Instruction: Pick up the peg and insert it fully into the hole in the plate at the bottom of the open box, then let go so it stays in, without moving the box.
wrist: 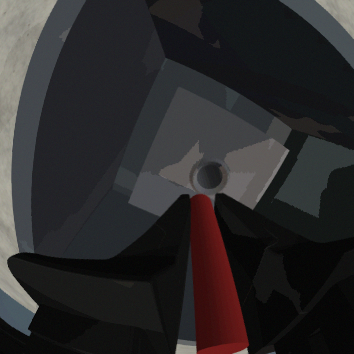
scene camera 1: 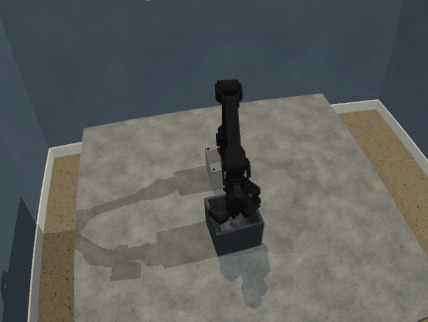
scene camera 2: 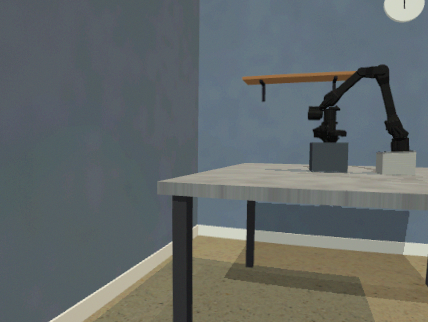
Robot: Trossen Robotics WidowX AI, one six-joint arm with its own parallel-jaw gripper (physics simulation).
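Seen in the pictures: gripper, fingertip midpoint: (wrist: 201,201) (scene camera 1: 235,216); arm's base at its link origin: (scene camera 2: 400,151).
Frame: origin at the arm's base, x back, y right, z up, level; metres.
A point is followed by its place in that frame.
The red peg (wrist: 215,280) @[x -0.301, y 0.077, z 0.040 m] is held between the fingers of my gripper (wrist: 201,201) @[x -0.302, y 0.076, z -0.008 m] in the wrist view, its far end near the fingertips. The gripper is shut on it and points down into the open dark grey box (scene camera 1: 240,239) @[x -0.385, y 0.088, z -0.026 m] (scene camera 2: 328,157) @[x -0.315, y 0.005, z -0.032 m] (wrist: 24,150); in the second scene view its fingertips are hidden behind the box wall. The light grey plate (wrist: 185,117) @[x -0.336, y 0.053, z -0.043 m] lies at the bottom of the box. Its round hole (wrist: 209,175) shows just beyond the peg's far end in the wrist view. I cannot tell how high the peg's end is above the plate.
The box stands on the grey table (scene camera 1: 150,150) @[x 0.229, y 0.284, z -0.101 m] (scene camera 2: 225,189) @[x -0.698, y -0.575, z -0.114 m], in front of the white block (scene camera 1: 215,179) @[x -0.079, y 0.076, z -0.050 m] (scene camera 2: 397,163) @[x -0.032, y -0.050, z -0.052 m] under the arm's base. The box walls surround the gripper's fingers. A wooden shelf (scene camera 2: 295,78) is on the back wall.
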